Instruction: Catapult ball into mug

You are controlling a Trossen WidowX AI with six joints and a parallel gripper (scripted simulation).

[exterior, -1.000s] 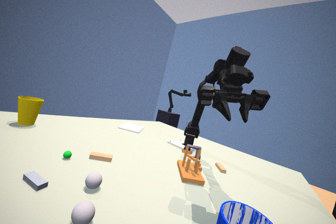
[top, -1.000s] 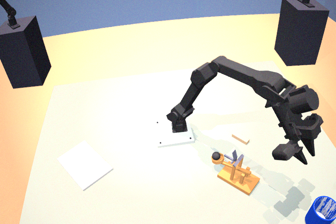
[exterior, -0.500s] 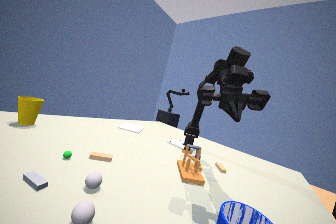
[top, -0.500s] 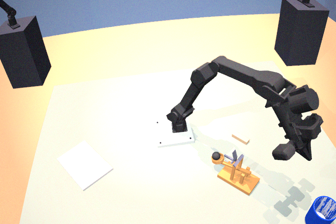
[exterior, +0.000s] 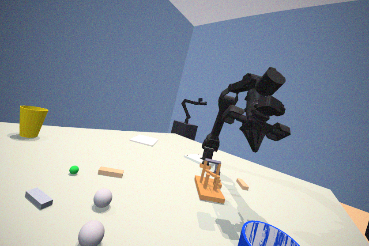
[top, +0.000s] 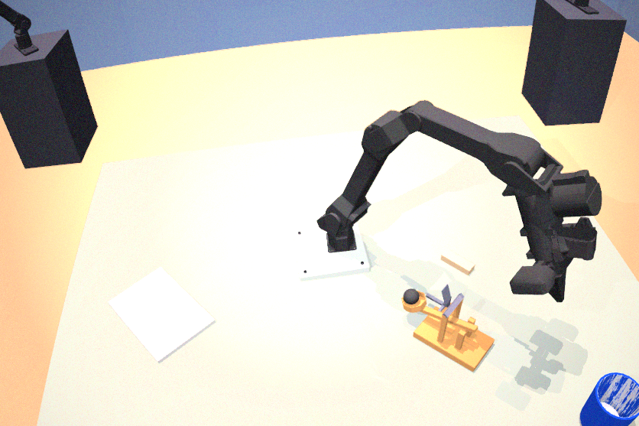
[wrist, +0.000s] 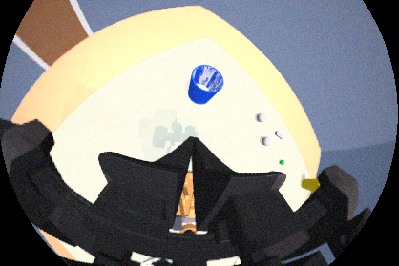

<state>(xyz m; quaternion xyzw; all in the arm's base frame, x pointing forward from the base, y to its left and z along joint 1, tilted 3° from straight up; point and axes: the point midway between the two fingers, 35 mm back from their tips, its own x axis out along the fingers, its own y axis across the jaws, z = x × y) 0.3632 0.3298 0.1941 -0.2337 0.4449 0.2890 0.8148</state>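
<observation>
My gripper tip is now 16 cm past the dark ball, 22 cm to the left of it and 14 cm above it. The rest, counted from my gripper tip: blue mug: 15 cm ahead, 9 cm to the left, 17 cm below; then orange wooden catapult: 12 cm behind, 16 cm to the right, 15 cm below; then grey block: 36 cm ahead, 28 cm to the right, 19 cm below.
</observation>
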